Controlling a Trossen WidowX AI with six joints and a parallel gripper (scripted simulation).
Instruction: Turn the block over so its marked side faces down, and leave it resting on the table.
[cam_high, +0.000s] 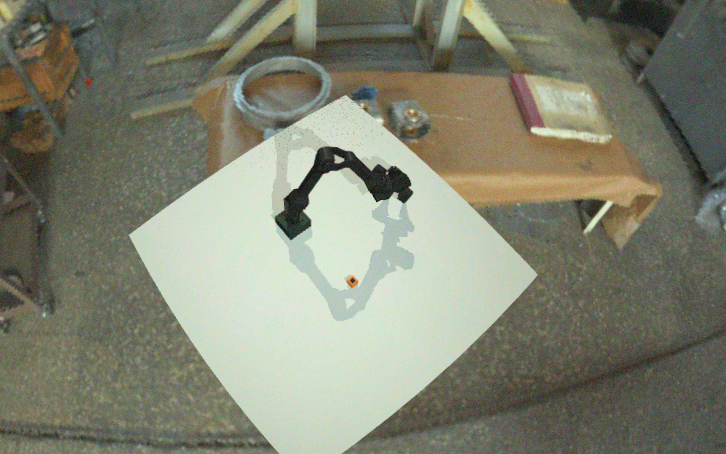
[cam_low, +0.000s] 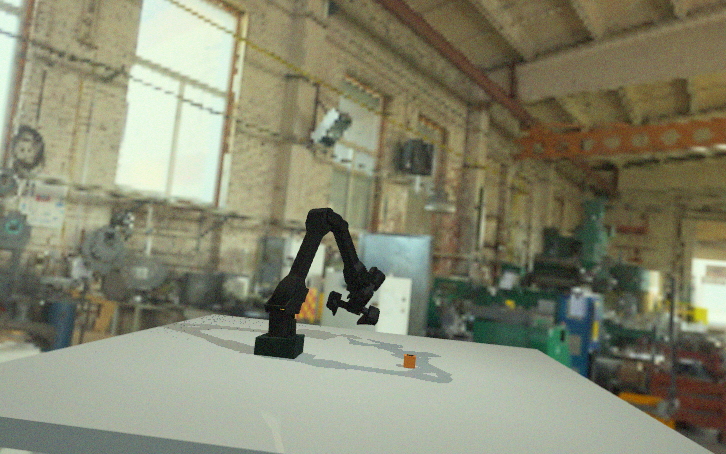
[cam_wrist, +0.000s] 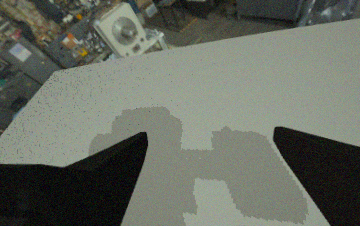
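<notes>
Now: gripper tip 40 cm to the left of the orange block, 28 cm short of it and 4 cm above it.
</notes>
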